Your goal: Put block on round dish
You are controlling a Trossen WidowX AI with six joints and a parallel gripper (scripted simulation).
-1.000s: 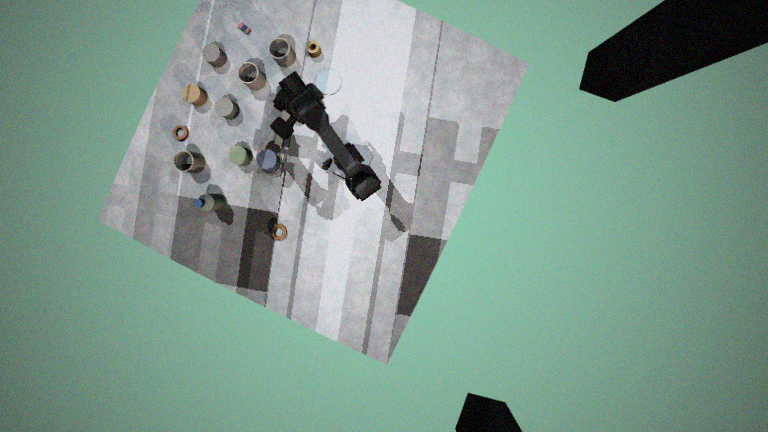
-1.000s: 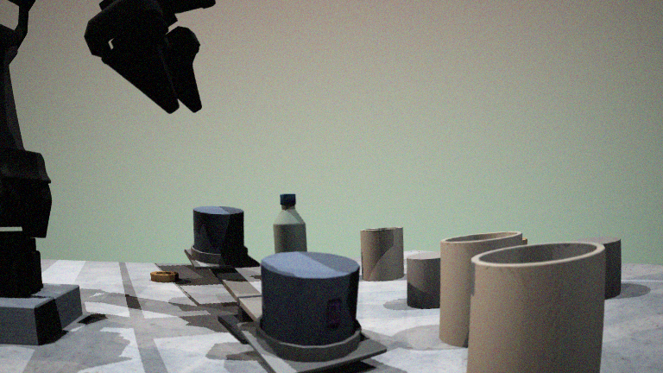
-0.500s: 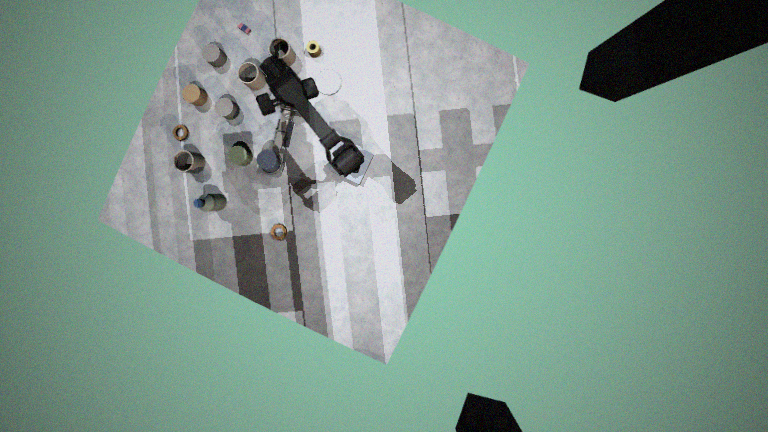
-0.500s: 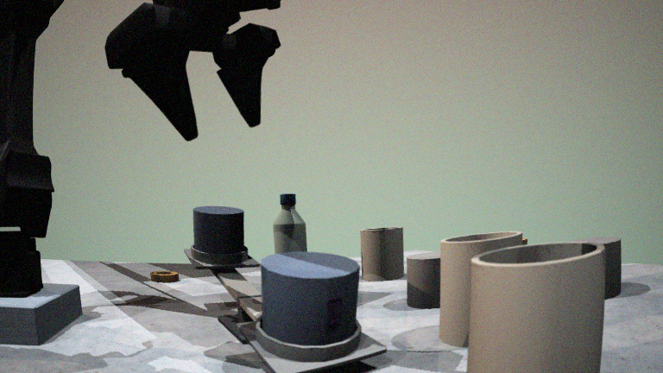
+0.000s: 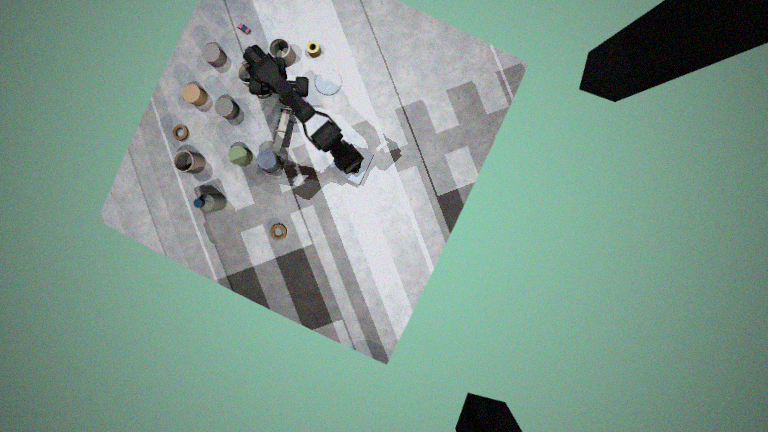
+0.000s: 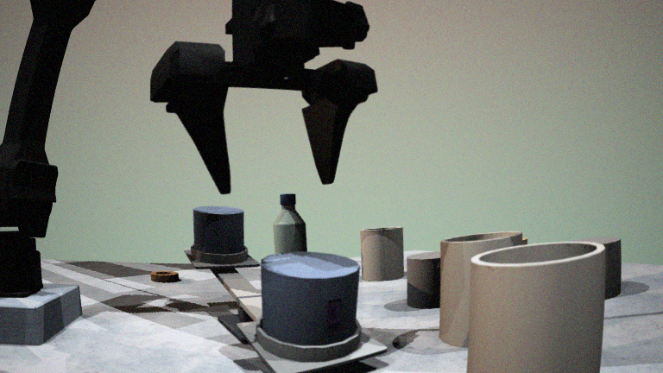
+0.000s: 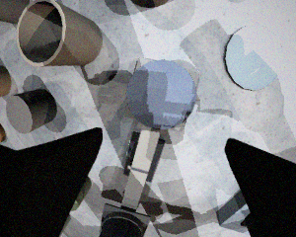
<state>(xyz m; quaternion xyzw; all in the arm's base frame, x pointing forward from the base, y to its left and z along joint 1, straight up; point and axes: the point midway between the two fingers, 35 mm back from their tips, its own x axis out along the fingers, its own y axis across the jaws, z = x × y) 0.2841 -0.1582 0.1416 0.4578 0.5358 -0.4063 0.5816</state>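
Now: the grey-green block 100 mm below my gripper tip, 10 mm to the right of it and 10 mm ahead of it. From my gripper tip the other things lie so: green cylinder 260 mm to the left, 140 mm ahead, 110 mm below; then pale blue round dish 140 mm below, 110 mm to the right, 110 mm behind; then small balance 120 mm to the left, 120 mm below, 10 mm ahead.
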